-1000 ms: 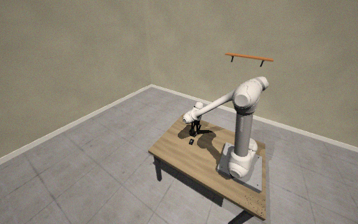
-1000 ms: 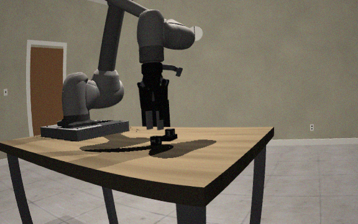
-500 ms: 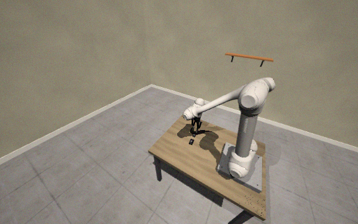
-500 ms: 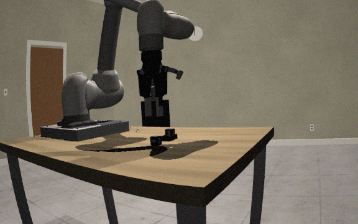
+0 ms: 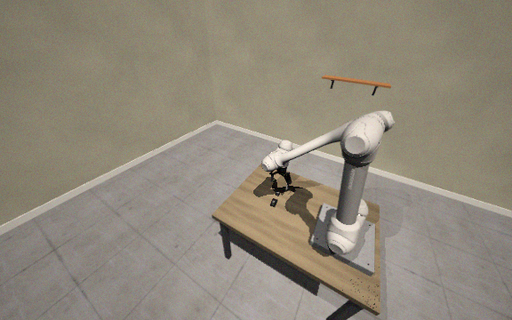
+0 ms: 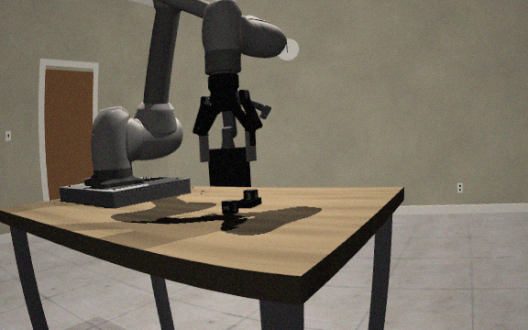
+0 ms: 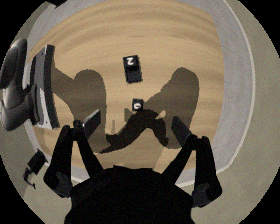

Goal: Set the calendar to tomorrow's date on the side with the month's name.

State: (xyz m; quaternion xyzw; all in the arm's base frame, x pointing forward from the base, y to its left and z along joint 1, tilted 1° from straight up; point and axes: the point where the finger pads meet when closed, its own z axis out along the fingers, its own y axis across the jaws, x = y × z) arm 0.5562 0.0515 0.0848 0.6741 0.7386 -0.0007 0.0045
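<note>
The dark cube lies 120 mm below my hand. Round my hand: dark calendar tray: 40 mm behind, 100 mm to the left, 120 mm below.
</note>
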